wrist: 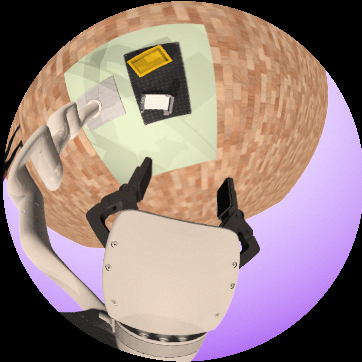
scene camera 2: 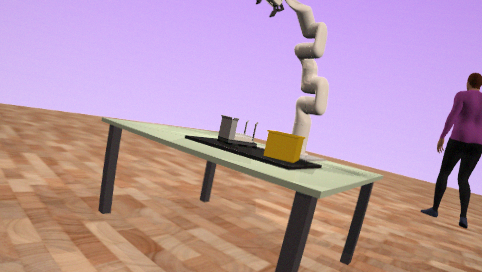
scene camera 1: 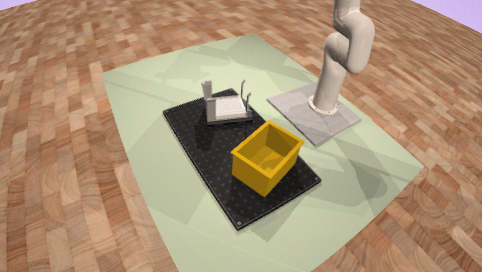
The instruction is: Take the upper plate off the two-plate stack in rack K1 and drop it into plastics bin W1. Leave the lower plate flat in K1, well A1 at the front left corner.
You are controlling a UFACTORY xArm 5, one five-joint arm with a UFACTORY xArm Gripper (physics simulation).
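Frame: origin at the arm's base, x ahead, y left, z up, level; metres.
Where they show: gripper, between the fingertips: (wrist: 187, 174) (scene camera 2: 264, 10); arm's base, origin of its link: (wrist: 93, 108) (scene camera 1: 322, 105).
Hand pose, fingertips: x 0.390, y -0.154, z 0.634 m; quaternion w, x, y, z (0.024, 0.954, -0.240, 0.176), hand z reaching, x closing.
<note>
Each offset is from my fingertips to the centre of the thing. Level surfaces: height alone.
The white plate stack @(dx -0.031, dy -0.026, dz -0.586 m) (scene camera 1: 228, 106) (wrist: 157, 102) lies flat in rack K1; the seam between the two plates and well A1 are too small to make out. Rack K1 @(dx -0.037, dy -0.023, dz -0.571 m) (scene camera 1: 211, 110) (scene camera 2: 228, 128) (wrist: 170, 105) has tall grey walls on one side and two thin posts on the other. The yellow plastics bin W1 @(dx +0.023, dy +0.233, dz -0.581 m) (scene camera 1: 251, 171) (scene camera 2: 284, 147) (wrist: 142, 70) stands upright beside the rack, and no plate shows inside. My gripper (wrist: 187, 174) is open and empty, high above the table and far from the rack. In scene camera 2 its fingers show at the top edge; scene camera 1 does not show it.
Rack and bin stand on a black perforated board (scene camera 1: 200, 157) (scene camera 2: 201, 140) (wrist: 182, 85) on the pale green table @(dz -0.644 m) (scene camera 1: 150, 185) (scene camera 2: 160, 137) (wrist: 150, 145). The arm's base plate (scene camera 1: 295, 117) (wrist: 112, 100) lies beside the board. A person (scene camera 2: 467, 117) stands beyond the table at the right.
</note>
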